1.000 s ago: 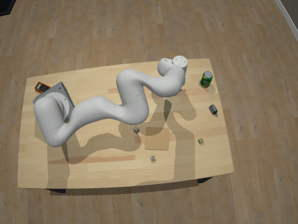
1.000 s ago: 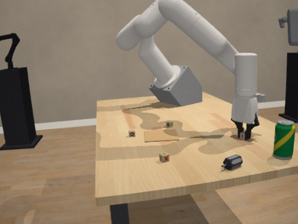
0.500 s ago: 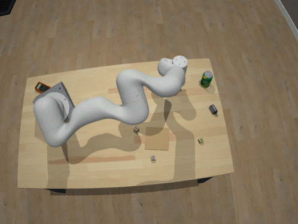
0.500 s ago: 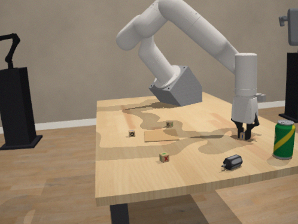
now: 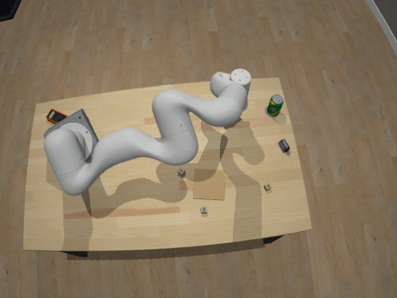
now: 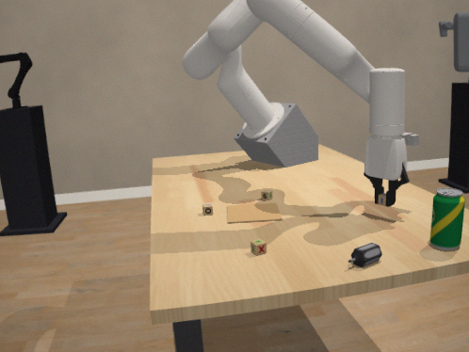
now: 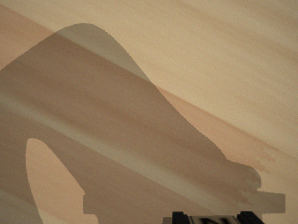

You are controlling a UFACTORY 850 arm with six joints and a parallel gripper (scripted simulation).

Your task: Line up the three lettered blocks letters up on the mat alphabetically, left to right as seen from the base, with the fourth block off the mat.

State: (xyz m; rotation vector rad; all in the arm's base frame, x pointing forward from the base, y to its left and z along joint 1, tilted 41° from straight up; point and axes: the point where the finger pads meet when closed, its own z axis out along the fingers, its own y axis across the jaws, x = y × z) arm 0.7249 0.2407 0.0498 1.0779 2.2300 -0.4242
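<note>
Now: the tan mat 32 cm to the right of my hand, 13 cm behind it and 6 cm below it. Round my hand: green can 21 cm ahead, 5 cm to the left, 1 cm above; then orange meter 93 cm behind, 6 cm to the left, 4 cm below.
</note>
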